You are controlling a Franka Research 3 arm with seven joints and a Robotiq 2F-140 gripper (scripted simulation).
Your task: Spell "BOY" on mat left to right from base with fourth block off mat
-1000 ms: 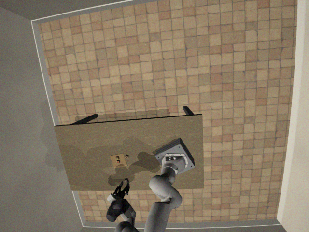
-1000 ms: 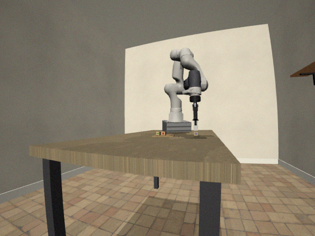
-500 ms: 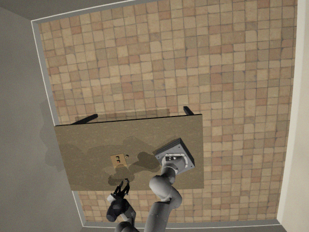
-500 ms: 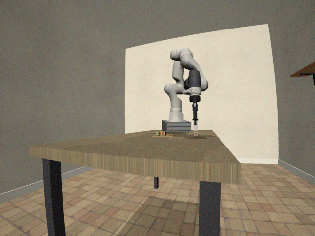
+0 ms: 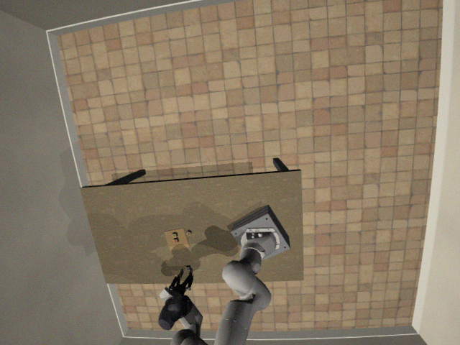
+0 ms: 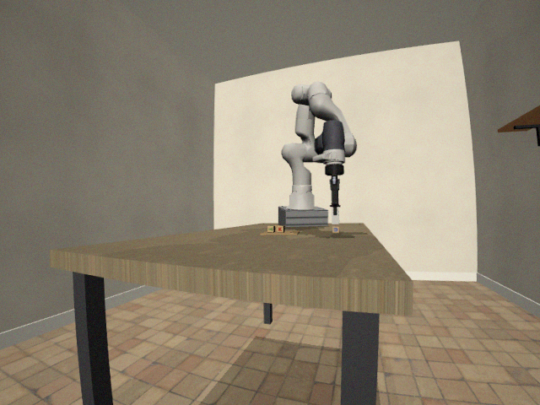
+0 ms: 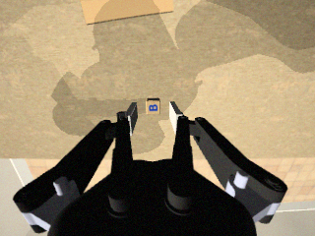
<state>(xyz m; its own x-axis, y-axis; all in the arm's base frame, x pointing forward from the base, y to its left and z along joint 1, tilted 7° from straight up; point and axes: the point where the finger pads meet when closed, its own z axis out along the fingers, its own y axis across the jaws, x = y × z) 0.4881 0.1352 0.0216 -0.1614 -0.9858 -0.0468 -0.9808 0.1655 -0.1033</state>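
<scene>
The tan mat is 220 mm to the right of my hand, 60 mm below it and 10 mm ahead of it.
</scene>
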